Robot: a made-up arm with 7 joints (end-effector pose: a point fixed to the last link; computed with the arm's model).
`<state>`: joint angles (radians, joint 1 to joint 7).
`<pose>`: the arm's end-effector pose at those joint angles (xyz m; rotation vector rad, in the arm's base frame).
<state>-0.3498 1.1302 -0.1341 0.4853 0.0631 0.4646 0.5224</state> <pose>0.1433 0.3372 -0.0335 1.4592 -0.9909 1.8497</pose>
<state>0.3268 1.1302 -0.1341 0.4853 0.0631 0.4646 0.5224</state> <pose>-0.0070 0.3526 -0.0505 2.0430 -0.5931 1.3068</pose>
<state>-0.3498 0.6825 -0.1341 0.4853 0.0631 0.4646 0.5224</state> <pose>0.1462 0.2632 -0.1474 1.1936 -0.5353 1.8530</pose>
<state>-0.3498 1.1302 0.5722 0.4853 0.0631 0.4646 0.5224</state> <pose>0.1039 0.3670 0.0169 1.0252 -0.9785 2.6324</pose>
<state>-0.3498 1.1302 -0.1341 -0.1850 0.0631 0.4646 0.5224</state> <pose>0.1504 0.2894 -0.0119 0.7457 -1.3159 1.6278</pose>
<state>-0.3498 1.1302 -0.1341 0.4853 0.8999 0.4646 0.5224</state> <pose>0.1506 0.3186 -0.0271 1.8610 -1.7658 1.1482</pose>
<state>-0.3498 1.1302 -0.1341 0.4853 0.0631 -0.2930 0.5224</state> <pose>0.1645 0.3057 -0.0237 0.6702 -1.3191 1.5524</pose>
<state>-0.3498 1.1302 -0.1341 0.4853 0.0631 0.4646 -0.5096</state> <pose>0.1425 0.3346 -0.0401 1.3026 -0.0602 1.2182</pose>
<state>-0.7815 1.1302 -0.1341 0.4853 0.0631 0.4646 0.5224</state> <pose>0.2189 0.3155 0.0252 0.9943 -1.2045 2.1155</pose>
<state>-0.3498 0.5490 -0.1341 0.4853 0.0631 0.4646 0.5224</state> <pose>0.1456 0.2322 -0.1739 1.1111 -0.4050 1.8402</pose>
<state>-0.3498 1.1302 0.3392 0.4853 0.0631 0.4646 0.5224</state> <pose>0.1213 0.3581 0.0035 1.1947 -0.9948 2.3809</pose>
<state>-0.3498 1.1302 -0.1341 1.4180 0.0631 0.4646 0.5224</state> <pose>0.0853 0.3784 -0.0466 2.4224 -0.2637 1.9063</pose>
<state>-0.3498 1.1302 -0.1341 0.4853 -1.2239 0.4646 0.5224</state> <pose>0.1349 0.3407 -0.0631 0.5380 0.2999 2.2865</pose>
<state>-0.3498 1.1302 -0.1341 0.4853 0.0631 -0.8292 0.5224</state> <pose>0.1625 0.2798 -0.0131 0.1309 -1.4412 1.2659</pose>
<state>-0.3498 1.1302 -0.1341 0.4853 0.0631 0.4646 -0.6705</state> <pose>0.1420 0.3338 -0.0408 1.2587 0.0689 1.1103</pose>
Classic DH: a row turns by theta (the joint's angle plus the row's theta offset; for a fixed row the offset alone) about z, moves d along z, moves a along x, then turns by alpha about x. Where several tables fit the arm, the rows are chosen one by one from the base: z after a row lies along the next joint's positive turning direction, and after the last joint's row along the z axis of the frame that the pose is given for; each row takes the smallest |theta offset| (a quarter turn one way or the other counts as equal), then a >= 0, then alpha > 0; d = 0 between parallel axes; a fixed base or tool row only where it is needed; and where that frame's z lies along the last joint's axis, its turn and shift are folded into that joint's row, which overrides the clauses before.
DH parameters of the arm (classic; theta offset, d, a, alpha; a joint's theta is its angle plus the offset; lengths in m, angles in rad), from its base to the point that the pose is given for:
base (fixed): -0.071 0.0841 0.0185 -1.3004
joint 1: -1.3111 0.0532 -0.0368 -1.5708
joint 2: 1.2915 -0.0183 -0.01 1.5708
joint 3: 1.5708 -0.2593 0.0295 -1.5708
joint 4: -1.5708 0.01 0.0002 -1.5708
joint 5: 0 0.0363 0.0194 1.5708
joint 6: 1.5708 0.02 0.0462 1.5708
joint 7: 1.5708 0.0212 0 -0.2501
tool (fixed): 0.0002 -0.0292 0 0

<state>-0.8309 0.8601 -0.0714 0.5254 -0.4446 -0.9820 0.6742</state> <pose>0.2384 0.2545 0.0218 -1.1140 -1.2664 1.8086</pose>
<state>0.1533 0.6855 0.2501 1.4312 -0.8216 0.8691 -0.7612</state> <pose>-0.1022 0.2770 -0.1525 0.1231 2.0977 1.9531</pose>
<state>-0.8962 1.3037 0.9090 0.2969 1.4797 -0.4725 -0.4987</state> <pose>0.1601 0.3127 0.1360 1.9411 -1.6202 1.3928</pose>
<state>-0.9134 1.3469 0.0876 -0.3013 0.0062 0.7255 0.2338</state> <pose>0.1761 0.2923 0.1242 0.3837 -1.6152 1.8593</pose>
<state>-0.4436 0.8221 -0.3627 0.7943 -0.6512 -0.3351 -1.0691</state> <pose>0.1802 0.2756 -0.1220 0.1570 0.1230 0.6335</pose>
